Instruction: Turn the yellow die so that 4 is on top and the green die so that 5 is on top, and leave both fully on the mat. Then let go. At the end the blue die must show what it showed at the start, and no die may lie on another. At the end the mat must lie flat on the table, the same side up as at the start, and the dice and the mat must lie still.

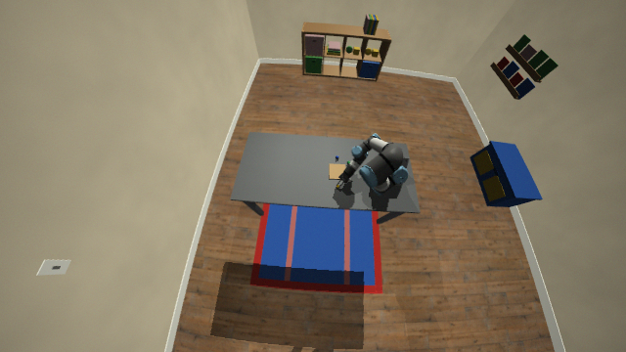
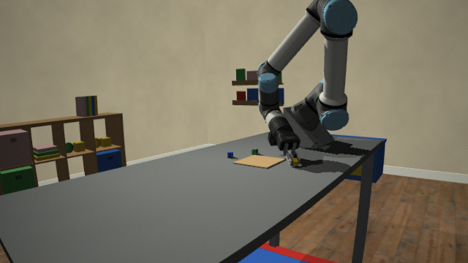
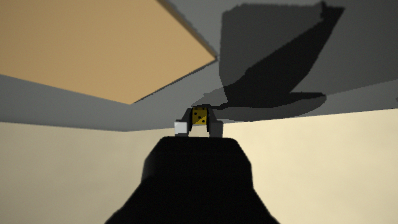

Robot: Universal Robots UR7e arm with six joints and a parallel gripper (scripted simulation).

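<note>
Right now my hand is 13 cm to the left of the tan mat and 2 cm above it. Also, from my hand: yellow die: 1 cm ahead, 1 cm to the left, 1 cm below; then blue die: 1 cm behind, 27 cm to the right, 1 cm below; then green die: 10 cm behind, 21 cm to the right, 1 cm below.
</note>
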